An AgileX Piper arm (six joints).
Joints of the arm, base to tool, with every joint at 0 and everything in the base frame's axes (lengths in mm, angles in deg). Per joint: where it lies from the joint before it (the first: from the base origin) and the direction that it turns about. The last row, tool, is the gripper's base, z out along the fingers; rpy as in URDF.
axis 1: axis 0 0 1 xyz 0 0 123
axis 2: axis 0 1 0 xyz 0 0 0
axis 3: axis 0 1 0 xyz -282.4 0 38.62
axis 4: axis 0.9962 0 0.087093 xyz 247.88 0 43.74
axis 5: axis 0 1 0 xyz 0 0 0
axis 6: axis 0.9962 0 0.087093 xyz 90.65 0 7.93
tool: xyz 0 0 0 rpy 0 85 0
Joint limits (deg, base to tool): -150..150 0..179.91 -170..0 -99.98..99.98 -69.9..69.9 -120..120
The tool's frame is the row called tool.
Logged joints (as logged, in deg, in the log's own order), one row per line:
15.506 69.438 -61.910 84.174 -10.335 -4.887
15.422 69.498 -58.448 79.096 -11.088 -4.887
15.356 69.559 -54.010 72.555 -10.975 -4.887
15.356 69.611 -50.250 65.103 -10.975 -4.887
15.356 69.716 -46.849 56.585 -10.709 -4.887
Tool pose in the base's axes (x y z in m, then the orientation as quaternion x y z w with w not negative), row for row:
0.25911 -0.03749 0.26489 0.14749 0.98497 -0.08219 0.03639
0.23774 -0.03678 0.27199 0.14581 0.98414 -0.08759 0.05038
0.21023 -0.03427 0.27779 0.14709 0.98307 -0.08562 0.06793
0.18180 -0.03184 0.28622 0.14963 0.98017 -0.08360 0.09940
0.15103 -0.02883 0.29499 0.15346 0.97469 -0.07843 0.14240
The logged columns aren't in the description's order. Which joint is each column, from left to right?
Columns, left to right: axis 6, axis 5, axis 3, axis 2, axis 4, axis 1.
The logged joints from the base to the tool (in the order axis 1, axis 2, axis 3, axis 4, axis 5, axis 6), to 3 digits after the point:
-4.887 84.174 -61.910 -10.335 69.438 15.506
-4.887 79.096 -58.448 -11.088 69.498 15.422
-4.887 72.555 -54.010 -10.975 69.559 15.356
-4.887 65.103 -50.250 -10.975 69.611 15.356
-4.887 56.585 -46.849 -10.709 69.716 15.356

